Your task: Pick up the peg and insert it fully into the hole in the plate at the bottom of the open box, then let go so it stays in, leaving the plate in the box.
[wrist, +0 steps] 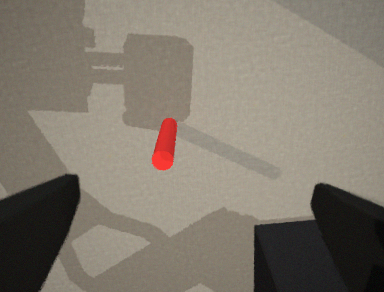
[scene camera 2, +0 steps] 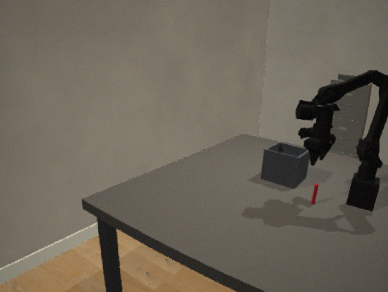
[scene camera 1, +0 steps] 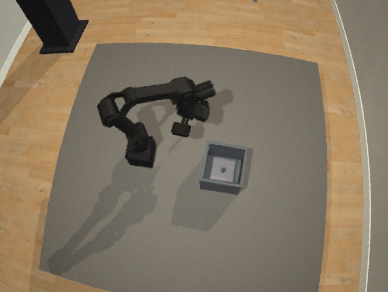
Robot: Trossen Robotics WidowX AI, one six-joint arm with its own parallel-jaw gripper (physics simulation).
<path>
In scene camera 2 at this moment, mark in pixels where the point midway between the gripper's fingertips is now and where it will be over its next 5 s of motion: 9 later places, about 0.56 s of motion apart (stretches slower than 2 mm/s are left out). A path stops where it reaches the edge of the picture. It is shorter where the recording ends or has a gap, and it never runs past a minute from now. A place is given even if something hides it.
My gripper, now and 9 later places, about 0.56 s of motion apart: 316, 162; 316, 171; 312, 182; 314, 183; 314, 189; 313, 198; 312, 200; 312, 198; 316, 187; 318, 187
</path>
